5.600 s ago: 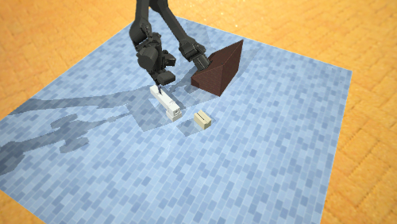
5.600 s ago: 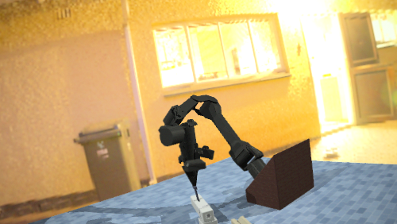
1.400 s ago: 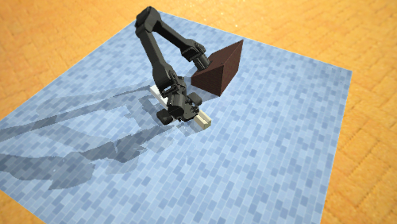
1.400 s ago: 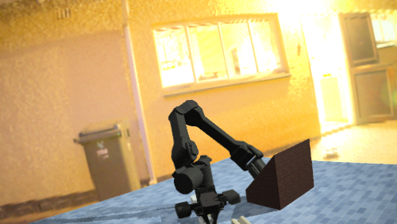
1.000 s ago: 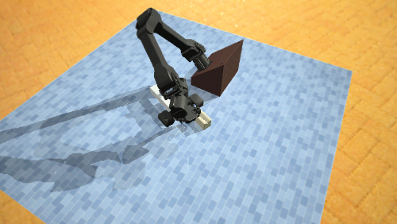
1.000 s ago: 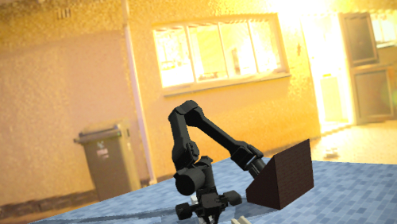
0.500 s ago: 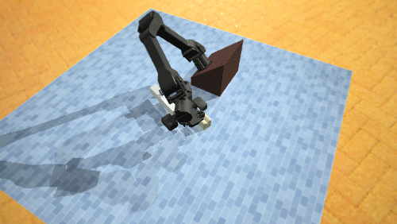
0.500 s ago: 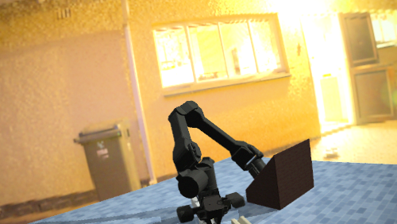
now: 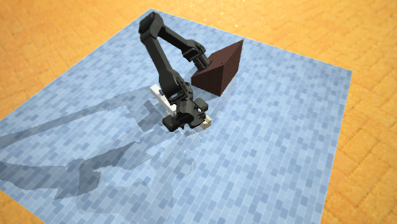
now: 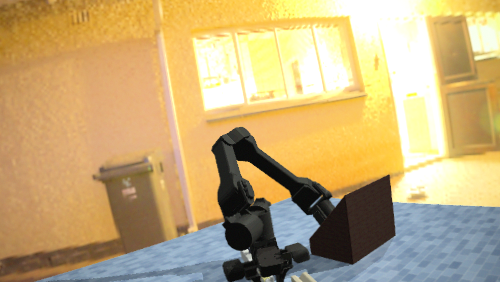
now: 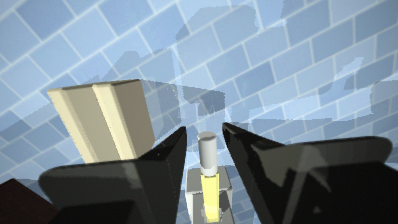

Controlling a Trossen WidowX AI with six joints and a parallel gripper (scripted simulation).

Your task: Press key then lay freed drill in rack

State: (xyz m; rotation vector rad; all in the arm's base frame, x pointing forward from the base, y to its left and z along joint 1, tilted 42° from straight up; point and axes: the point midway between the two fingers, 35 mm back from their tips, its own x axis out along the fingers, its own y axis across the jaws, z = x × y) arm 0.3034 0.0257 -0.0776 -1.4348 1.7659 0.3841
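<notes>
The drill is 5 cm to the right of my gripper tip, 3 cm above it and 2 cm behind it. Also, from my gripper tip: rack: 6 cm behind, 4 cm to the left; then key: 16 cm to the right, 7 cm behind, 3 cm above.
</notes>
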